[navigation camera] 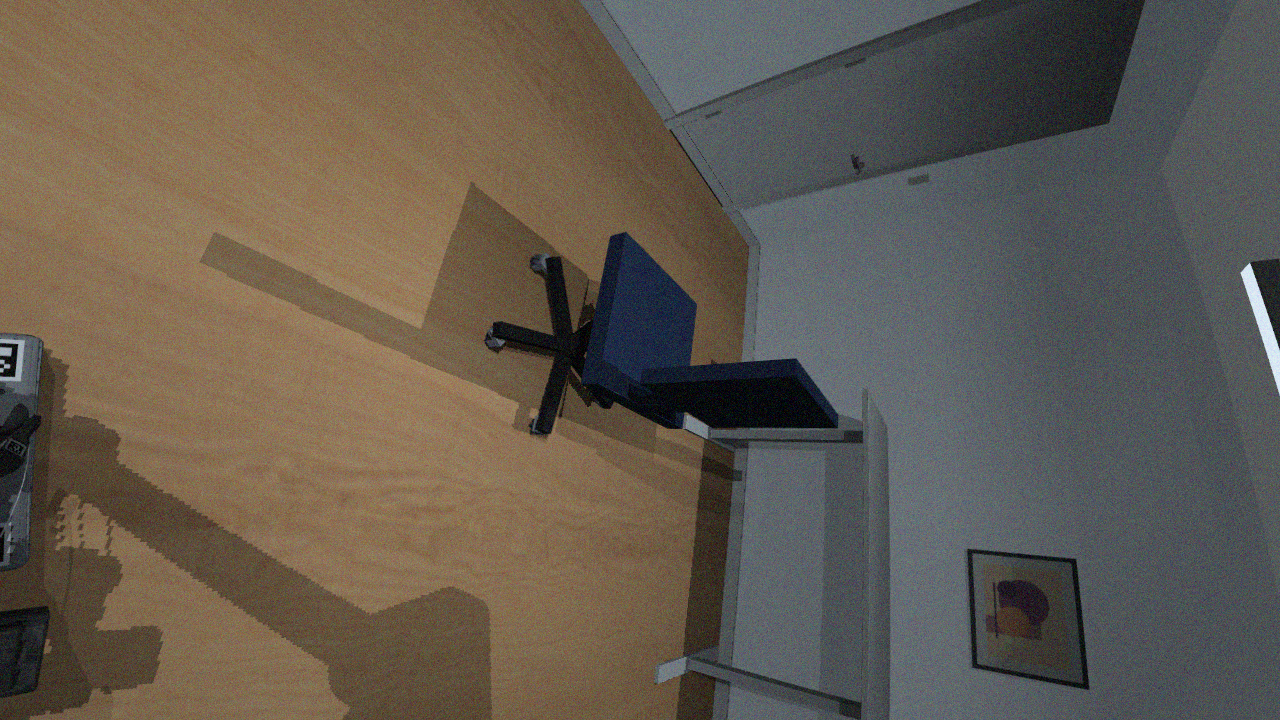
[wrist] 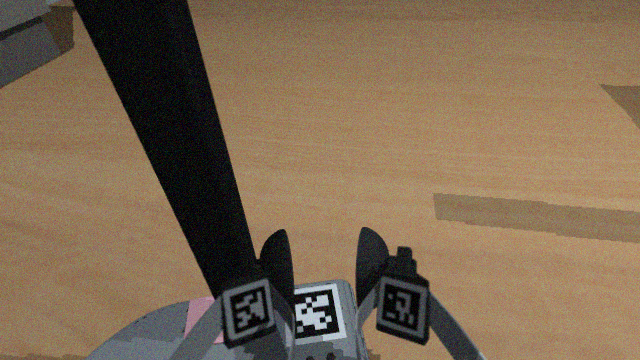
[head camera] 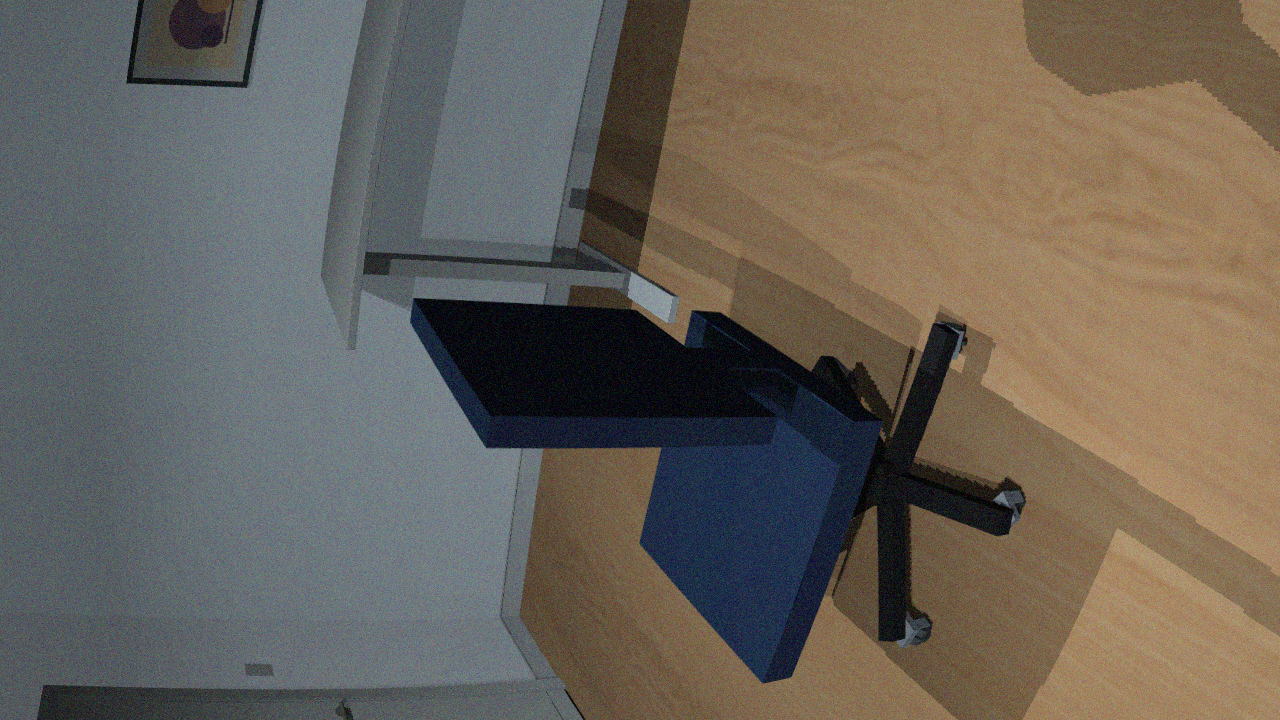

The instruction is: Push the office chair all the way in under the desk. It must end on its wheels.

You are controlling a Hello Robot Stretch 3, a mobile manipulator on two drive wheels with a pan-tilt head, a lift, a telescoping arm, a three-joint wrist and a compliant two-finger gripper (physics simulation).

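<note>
The office chair has a blue seat, a dark blue backrest and a black star base with grey wheels. It stands on its wheels on the wooden floor. It also shows in the navigation view. The grey desk stands against the wall, also in the navigation view. The chair is beside the desk's end leg, outside the space under the desk top.
A framed picture hangs on the wall above the desk. A dark doorway lies in the far wall past the chair. A black bar of my own body crosses the wrist view. My shadow falls on the floor.
</note>
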